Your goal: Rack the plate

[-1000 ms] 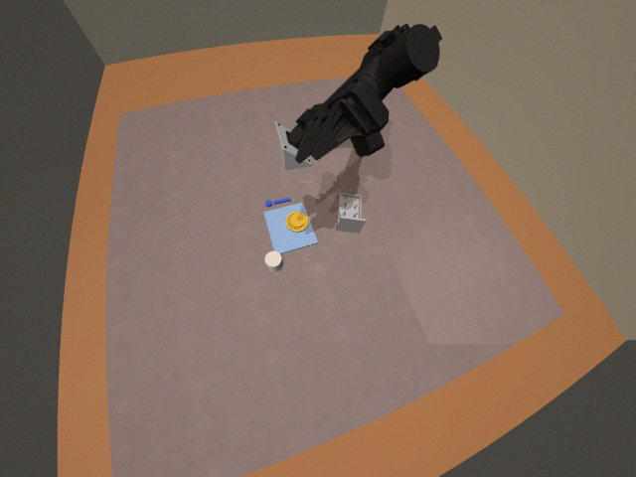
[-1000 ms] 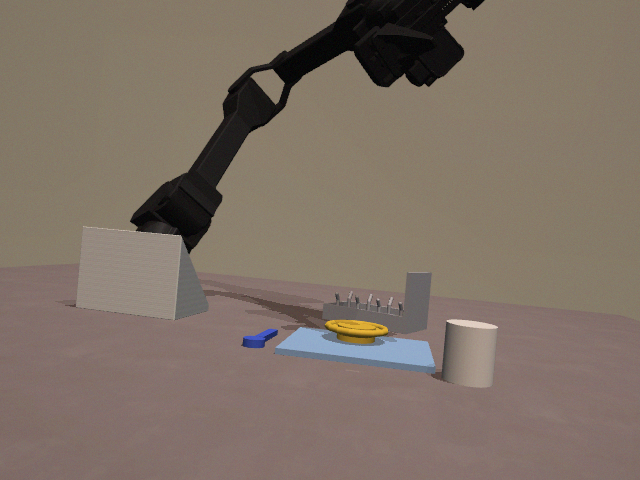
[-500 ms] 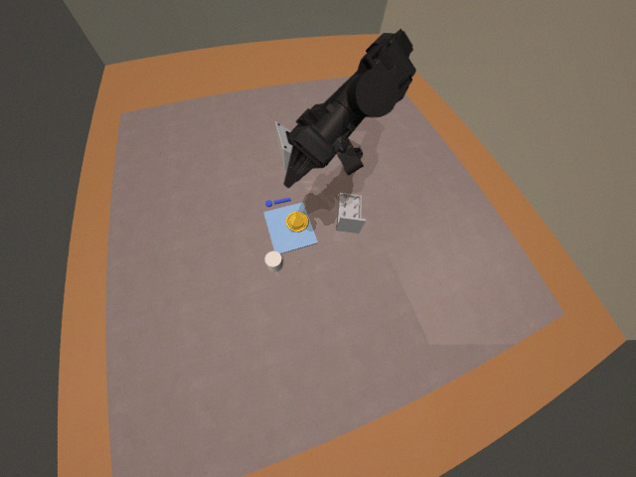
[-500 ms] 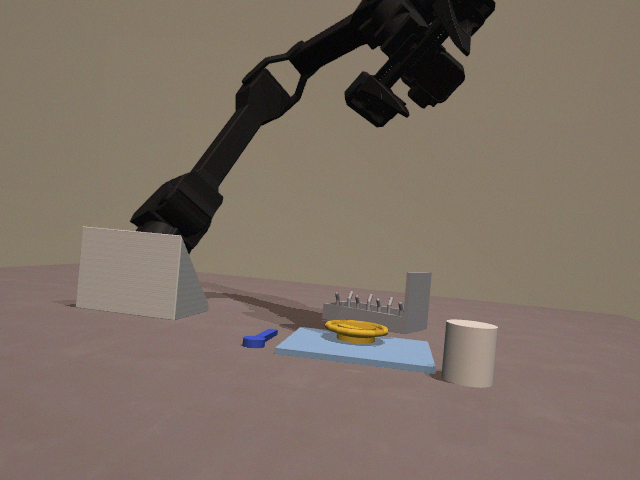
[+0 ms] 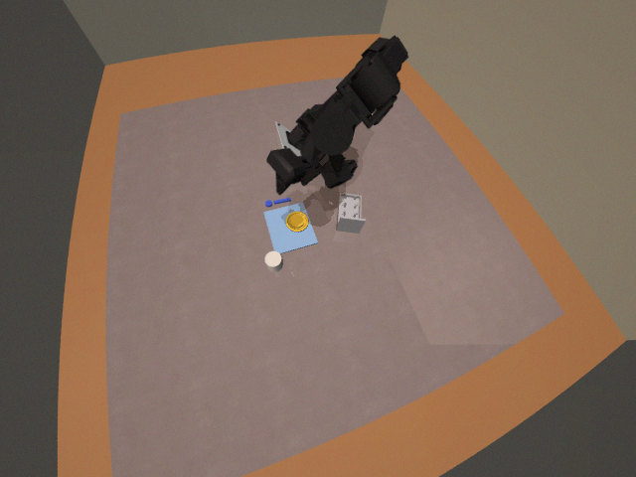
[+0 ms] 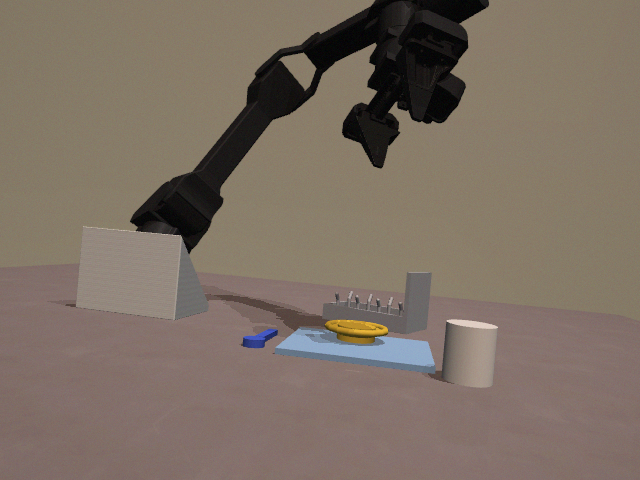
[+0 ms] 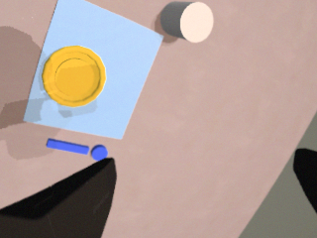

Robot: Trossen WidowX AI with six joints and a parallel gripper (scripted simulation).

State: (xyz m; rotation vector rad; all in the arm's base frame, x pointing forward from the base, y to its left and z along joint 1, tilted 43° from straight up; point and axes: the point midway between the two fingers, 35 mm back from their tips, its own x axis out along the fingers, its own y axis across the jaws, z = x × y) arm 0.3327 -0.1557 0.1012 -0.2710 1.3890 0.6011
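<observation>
Now: the yellow plate 20 cm below my gripper tip, 3 cm behind it and 2 cm to the left of it. From my gripper tip the other things lie so: blue spoon 22 cm below, 12 cm behind, 4 cm to the right; then cream cup 19 cm below, 9 cm ahead, 7 cm to the right; then light blue mat 22 cm below, 2 cm behind, 1 cm to the right.
</observation>
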